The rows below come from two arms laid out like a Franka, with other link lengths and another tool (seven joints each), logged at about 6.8 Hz.
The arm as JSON. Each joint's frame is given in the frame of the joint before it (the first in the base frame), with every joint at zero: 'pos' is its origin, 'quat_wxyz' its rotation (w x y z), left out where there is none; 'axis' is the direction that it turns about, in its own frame. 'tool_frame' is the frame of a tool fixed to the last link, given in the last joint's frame.
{
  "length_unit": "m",
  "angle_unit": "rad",
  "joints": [
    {
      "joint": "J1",
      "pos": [
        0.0,
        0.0,
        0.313
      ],
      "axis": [
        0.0,
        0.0,
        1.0
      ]
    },
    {
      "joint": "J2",
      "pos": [
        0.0,
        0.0,
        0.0
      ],
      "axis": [
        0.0,
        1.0,
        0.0
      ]
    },
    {
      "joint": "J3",
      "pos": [
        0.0,
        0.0,
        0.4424
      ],
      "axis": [
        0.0,
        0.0,
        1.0
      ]
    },
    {
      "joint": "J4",
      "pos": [
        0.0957,
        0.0,
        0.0
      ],
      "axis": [
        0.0,
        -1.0,
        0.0
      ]
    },
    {
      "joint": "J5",
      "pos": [
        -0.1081,
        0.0,
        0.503
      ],
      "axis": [
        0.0,
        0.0,
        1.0
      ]
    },
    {
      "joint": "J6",
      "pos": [
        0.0,
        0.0,
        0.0
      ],
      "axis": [
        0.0,
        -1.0,
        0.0
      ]
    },
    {
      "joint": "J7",
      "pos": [
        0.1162,
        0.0,
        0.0
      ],
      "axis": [
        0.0,
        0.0,
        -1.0
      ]
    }
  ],
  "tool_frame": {
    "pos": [
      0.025,
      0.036,
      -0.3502
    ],
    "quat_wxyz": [
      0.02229,
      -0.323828,
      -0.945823,
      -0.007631
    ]
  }
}
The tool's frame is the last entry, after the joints.
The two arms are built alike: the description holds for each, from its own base.
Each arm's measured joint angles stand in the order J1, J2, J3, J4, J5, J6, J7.
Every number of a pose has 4 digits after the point. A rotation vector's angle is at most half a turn.
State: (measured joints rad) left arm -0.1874 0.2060 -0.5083 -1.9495 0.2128 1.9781 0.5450; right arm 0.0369 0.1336 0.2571 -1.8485 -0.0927 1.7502 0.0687
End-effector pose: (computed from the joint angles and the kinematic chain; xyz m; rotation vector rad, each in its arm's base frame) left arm 0.6288 -0.4378 0.1875 -2.4822 -1.5928 -0.1307; right arm 0.6847 0.2121 0.2645 -0.5941 -2.8554 0.2193
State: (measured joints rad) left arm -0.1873 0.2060 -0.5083 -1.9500 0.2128 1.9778 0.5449; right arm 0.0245 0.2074 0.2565 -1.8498 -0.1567 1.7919 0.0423
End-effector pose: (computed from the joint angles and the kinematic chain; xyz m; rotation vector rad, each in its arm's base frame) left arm 0.6286 -0.4375 0.1872 -2.4815 -1.5925 -0.1304; right arm 0.7007 0.1891 0.2140 -0.5347 -2.8504 0.2870
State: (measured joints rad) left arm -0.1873 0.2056 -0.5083 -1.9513 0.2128 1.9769 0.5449; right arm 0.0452 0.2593 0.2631 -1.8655 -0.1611 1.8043 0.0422
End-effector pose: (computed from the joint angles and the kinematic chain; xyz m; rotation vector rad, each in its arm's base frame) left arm 0.6278 -0.4369 0.1866 -2.4801 -1.5913 -0.1299; right arm 0.6857 0.2064 0.1701 -0.4760 -2.8084 0.3078
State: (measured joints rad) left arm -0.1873 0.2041 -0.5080 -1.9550 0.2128 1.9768 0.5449; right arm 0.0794 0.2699 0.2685 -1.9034 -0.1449 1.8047 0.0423
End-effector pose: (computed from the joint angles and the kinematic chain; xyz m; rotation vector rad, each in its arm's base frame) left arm 0.6264 -0.4356 0.1855 -2.4780 -1.5897 -0.1298; right arm 0.6533 0.2323 0.1444 -0.4156 -2.7692 0.3198
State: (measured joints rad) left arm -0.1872 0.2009 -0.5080 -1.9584 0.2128 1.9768 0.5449; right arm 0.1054 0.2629 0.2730 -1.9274 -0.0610 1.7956 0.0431
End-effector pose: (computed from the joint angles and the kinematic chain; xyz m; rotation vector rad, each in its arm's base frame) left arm 0.6253 -0.4346 0.1857 -2.4772 -1.5889 -0.1316; right arm 0.6216 0.2709 0.1397 -0.4107 -2.7167 0.2486
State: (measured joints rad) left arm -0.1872 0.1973 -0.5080 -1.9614 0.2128 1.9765 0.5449; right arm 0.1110 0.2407 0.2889 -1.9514 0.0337 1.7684 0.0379
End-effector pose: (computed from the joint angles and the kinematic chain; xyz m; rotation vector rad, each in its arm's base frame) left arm 0.6243 -0.4337 0.1864 -2.4767 -1.5884 -0.1340; right arm 0.5870 0.3043 0.1480 -0.4138 -2.6527 0.1694
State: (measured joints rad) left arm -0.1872 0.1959 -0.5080 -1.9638 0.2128 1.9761 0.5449; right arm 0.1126 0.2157 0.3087 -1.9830 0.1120 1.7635 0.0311
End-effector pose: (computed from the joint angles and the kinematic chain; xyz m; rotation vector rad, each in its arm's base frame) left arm 0.6233 -0.4329 0.1860 -2.4755 -1.5871 -0.1343; right arm 0.5580 0.3339 0.1552 -0.4093 -2.6104 0.1000
